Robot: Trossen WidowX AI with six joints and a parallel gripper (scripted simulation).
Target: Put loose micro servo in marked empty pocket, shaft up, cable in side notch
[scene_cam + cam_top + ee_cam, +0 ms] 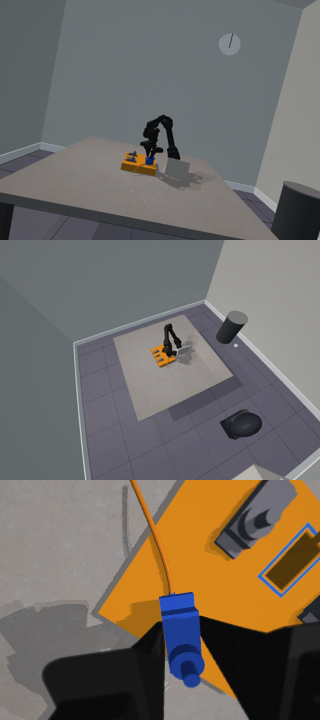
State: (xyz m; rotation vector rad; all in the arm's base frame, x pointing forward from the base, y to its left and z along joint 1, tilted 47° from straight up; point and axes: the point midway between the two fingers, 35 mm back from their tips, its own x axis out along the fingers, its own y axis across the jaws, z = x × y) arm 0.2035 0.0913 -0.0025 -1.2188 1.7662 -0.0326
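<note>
Right now my gripper tip is 20 mm short of the orange deck, 80 mm to the left of it and 70 mm above it.
</note>
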